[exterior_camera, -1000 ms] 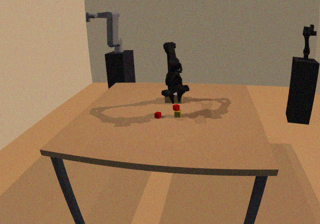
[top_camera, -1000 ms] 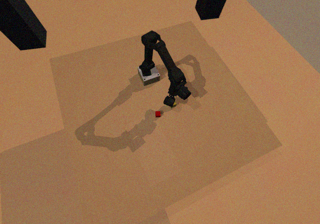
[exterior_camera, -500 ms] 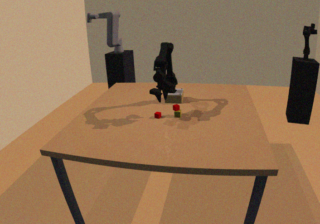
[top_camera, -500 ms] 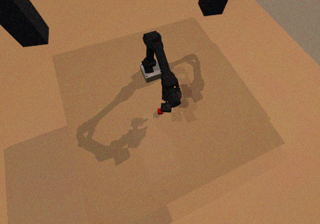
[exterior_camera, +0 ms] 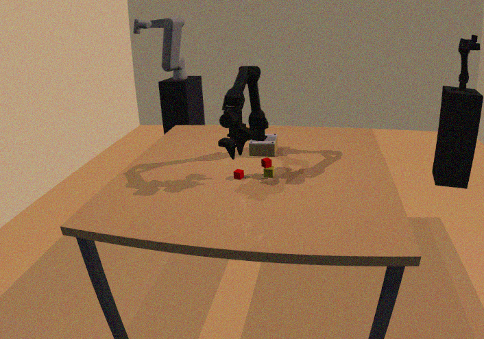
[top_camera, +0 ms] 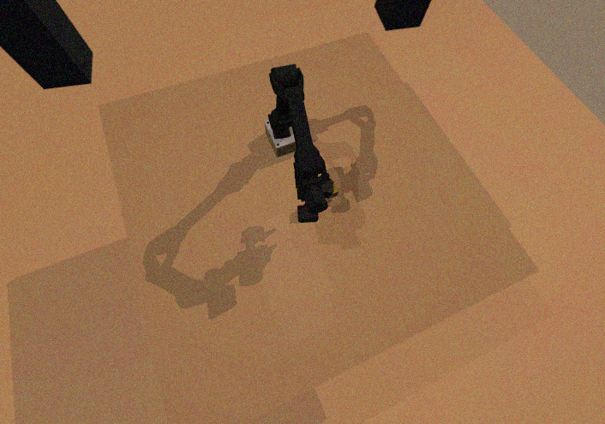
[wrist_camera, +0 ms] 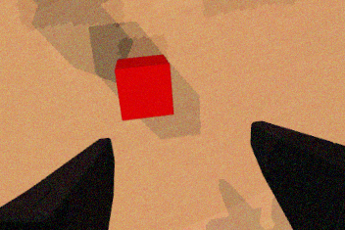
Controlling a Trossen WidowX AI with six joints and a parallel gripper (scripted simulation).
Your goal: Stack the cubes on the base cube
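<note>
Right now the yellow base cube is 12 cm to the left of my gripper tip, 8 cm below it and 7 cm behind it.
</note>
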